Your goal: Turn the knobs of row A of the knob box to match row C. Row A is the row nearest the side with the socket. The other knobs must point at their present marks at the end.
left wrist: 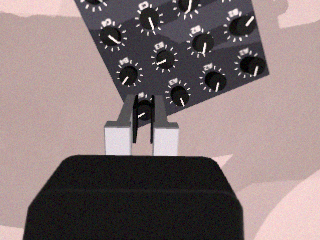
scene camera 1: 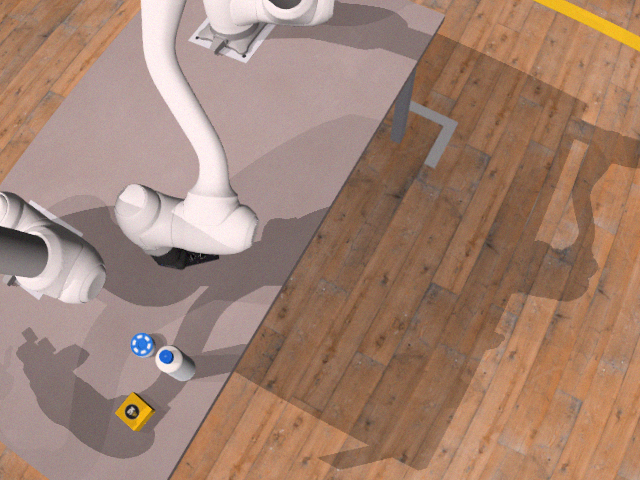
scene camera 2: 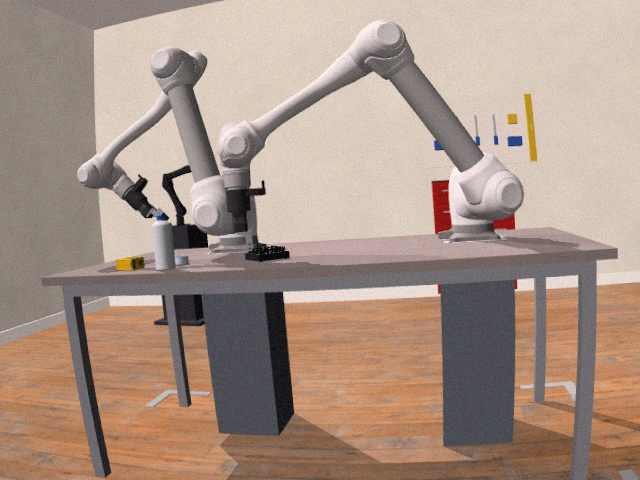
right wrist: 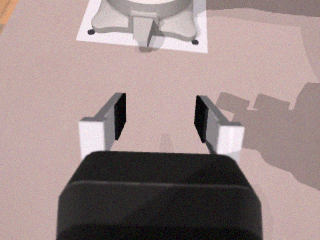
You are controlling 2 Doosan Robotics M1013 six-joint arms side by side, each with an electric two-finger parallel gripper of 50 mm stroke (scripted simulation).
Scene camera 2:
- my left gripper: 250, 250
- white bottle: 162, 229
